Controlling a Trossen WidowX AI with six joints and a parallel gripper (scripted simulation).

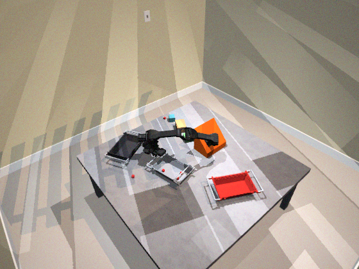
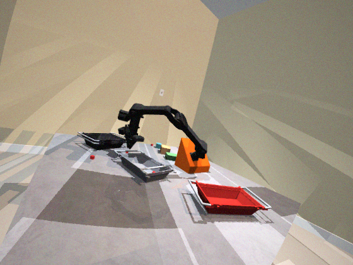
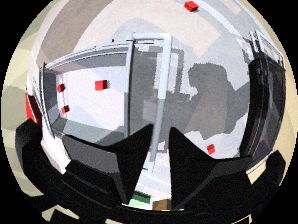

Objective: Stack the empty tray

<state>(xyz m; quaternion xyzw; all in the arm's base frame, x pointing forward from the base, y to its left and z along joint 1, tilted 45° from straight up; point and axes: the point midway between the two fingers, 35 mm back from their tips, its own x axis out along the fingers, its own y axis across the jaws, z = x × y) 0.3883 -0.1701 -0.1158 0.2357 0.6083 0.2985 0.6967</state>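
Right now my gripper tip is 200 mm past the red tray, 580 mm to the right of it and 30 mm above it. Round my gripper tip: green block (410 mm behind, 10 mm to the right, 60 mm below); then tan block (450 mm behind, 170 mm to the right, 50 mm below); then cyan block (480 mm behind, 320 mm to the right, 50 mm below).
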